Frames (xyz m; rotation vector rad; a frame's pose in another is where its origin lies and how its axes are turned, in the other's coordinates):
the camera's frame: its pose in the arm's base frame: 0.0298 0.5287 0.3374 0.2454 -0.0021 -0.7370
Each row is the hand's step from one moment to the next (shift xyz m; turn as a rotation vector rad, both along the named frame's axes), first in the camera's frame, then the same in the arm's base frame.
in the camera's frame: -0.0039 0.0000 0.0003 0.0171 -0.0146 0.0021
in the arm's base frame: -0.0029 0.0025 0.0006 0.0028 -0.0223 -0.0026
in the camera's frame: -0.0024 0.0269 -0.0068 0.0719 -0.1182 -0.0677
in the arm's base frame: 0.0167 0.0223 -0.0004 -0.0193 -0.1172 -0.0981
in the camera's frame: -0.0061 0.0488 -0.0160 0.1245 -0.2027 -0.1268
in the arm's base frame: 0.0293 0.0424 -0.0042 -0.0313 -0.1994 -0.1787
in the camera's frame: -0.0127 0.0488 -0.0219 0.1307 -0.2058 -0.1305
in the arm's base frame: 0.0249 0.0481 -0.0094 -0.0284 -0.2049 -0.1835
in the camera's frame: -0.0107 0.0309 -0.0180 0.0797 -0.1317 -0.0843
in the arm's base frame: 0.0142 0.0331 -0.0097 -0.0210 -0.1283 -0.1179
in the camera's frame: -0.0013 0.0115 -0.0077 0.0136 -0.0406 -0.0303
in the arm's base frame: 0.0074 0.0108 -0.0048 -0.0142 -0.0313 -0.0396
